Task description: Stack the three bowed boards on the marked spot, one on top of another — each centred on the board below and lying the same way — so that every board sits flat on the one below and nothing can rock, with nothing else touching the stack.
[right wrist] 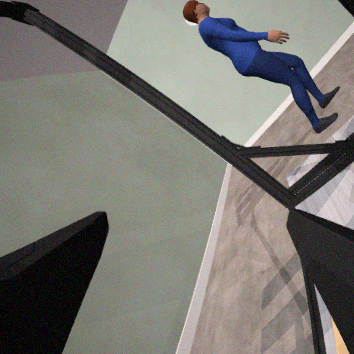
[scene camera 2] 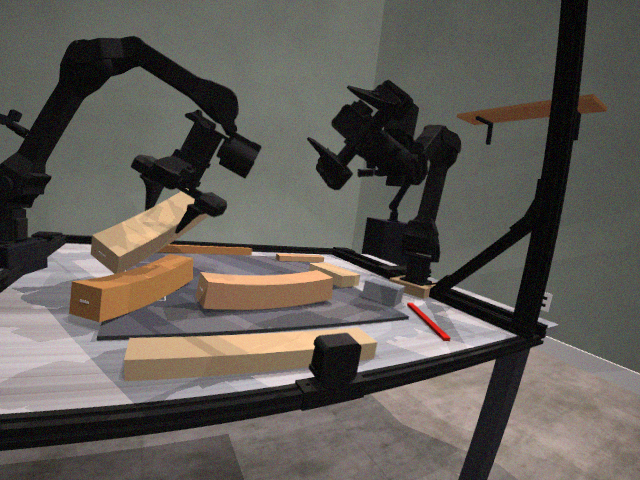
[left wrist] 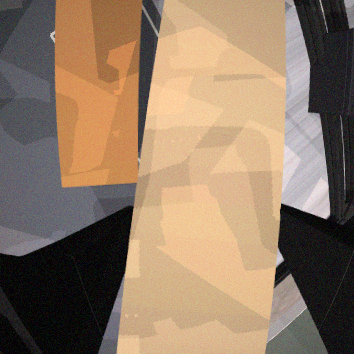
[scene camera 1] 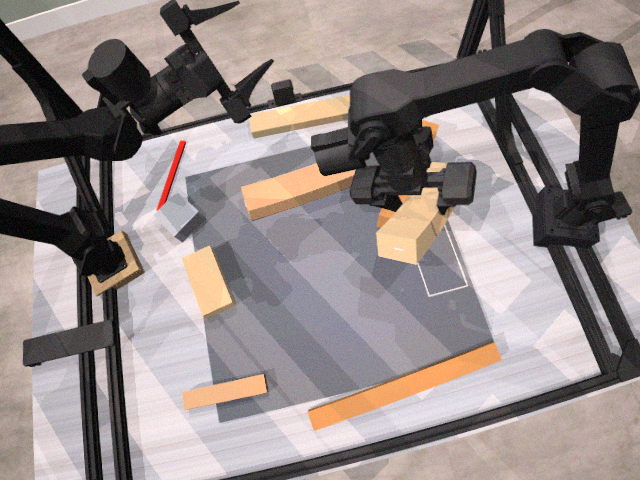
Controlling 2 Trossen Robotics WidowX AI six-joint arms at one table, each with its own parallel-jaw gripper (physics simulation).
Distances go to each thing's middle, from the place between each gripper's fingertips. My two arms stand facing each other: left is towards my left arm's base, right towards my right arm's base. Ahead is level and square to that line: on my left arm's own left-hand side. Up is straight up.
My right hand is 29 cm above the light orange board (scene camera 2: 215, 291), 10 cm short of it and 3 cm to the right of it. The rest, counted from my right hand: pale board (scene camera 2: 118, 248): 25 cm to the left, 21 cm below, 21 cm ahead; then dark orange board (scene camera 2: 99, 299): 29 cm below, 24 cm to the left, 10 cm ahead; then grey block (scene camera 1: 177, 215): 30 cm below, 22 cm to the right, 14 cm ahead.
Now: the pale board 10 mm to the left of my left hand and 10 mm behind it. Also, from my left hand: dark orange board (120 mm behind, 80 mm below, 10 mm to the left); then light orange board (200 mm to the right, 120 mm behind, 80 mm below); then grey block (460 mm to the right, 90 mm below, 80 mm behind).
